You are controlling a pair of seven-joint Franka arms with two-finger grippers.
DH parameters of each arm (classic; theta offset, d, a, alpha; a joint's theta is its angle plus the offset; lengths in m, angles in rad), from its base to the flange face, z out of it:
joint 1: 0 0.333 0 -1.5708
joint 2: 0 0 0 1.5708
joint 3: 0 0.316 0.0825 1.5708
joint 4: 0 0 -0.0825 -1.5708
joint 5: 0 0.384 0 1.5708
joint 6: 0 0 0.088 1.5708
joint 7: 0 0.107 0 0
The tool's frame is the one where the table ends.
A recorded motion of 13 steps. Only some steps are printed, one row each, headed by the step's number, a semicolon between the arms.
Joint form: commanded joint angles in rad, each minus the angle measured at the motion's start. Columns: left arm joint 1, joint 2, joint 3, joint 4, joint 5, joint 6, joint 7; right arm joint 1, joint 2, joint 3, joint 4, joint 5, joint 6, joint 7.
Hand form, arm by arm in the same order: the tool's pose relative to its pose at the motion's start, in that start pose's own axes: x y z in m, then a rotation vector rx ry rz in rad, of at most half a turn. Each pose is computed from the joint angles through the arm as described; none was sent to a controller.
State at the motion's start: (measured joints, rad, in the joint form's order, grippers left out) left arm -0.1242 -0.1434 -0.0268 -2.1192 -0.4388 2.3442 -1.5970; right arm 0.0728 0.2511 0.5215 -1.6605 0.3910 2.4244 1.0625
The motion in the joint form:
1: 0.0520 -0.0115 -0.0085 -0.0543 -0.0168 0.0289 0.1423; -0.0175 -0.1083 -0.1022 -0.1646 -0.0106 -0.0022 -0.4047
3: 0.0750 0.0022 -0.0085 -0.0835 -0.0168 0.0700 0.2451; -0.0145 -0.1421 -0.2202 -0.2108 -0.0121 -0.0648 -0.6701
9: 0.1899 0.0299 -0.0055 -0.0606 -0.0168 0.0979 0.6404; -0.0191 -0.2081 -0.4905 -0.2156 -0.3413 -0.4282 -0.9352
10: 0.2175 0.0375 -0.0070 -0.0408 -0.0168 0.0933 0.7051; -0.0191 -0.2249 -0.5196 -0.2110 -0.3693 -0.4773 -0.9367
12: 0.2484 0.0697 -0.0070 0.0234 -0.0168 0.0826 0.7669; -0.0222 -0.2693 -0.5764 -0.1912 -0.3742 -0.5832 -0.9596
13: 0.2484 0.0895 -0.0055 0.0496 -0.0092 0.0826 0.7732; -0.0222 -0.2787 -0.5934 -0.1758 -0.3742 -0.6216 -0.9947
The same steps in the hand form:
1: 0.0309 -0.0051 0.0050 -0.0069 0.0158 0.0798; 0.0441 0.0536 -0.0193 -0.0974 0.0879 -0.3380
3: 0.0514 -0.0063 0.0154 -0.0151 0.0372 0.1494; 0.0946 0.0891 -0.0426 -0.1809 0.0978 -0.5109
9: 0.1107 0.0164 -0.0034 -0.0630 0.0952 0.4399; 0.1933 0.1844 -0.1357 -0.6256 0.0393 -0.6760
10: 0.1214 0.0239 -0.0117 -0.0744 0.1070 0.4854; 0.1988 0.1934 -0.1535 -0.6629 0.0337 -0.6539
12: 0.1317 0.0438 -0.0248 -0.1000 0.1207 0.5299; 0.2029 0.2059 -0.1969 -0.6830 0.0113 -0.6078
13: 0.1320 0.0515 -0.0247 -0.1036 0.1267 0.5421; 0.2036 0.2079 -0.2107 -0.6879 -0.0074 -0.6210

